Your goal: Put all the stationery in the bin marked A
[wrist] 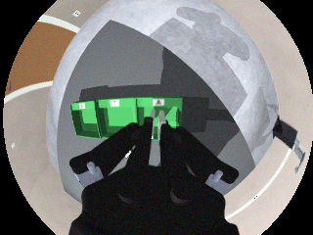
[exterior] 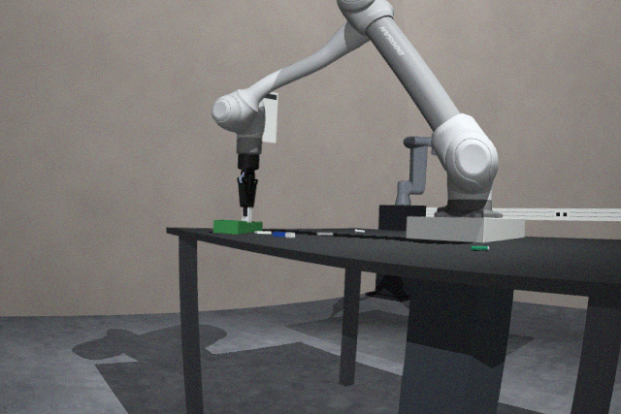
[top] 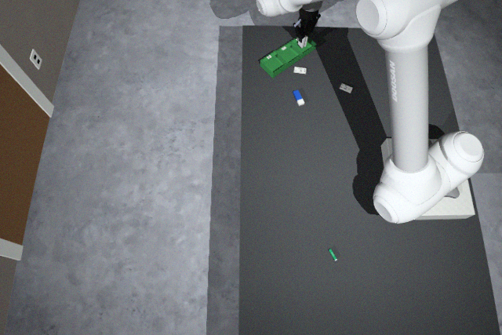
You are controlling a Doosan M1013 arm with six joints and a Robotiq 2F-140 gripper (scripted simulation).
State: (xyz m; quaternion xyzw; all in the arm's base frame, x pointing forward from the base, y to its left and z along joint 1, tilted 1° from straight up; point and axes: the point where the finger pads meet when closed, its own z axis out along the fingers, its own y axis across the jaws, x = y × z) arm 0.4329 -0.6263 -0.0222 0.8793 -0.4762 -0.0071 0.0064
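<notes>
Now: hand 60 mm short of the long green bin, 50 mm to the right of it and 30 mm above it. From my hand the other things lie so: blue-and-white eraser: 30 mm ahead, 270 mm to the left, 40 mm below; small white screw-like piece: 380 mm behind, 170 mm to the left, 40 mm below; green marker-like stick: 50 mm behind, 890 mm to the left, 40 mm below.
</notes>
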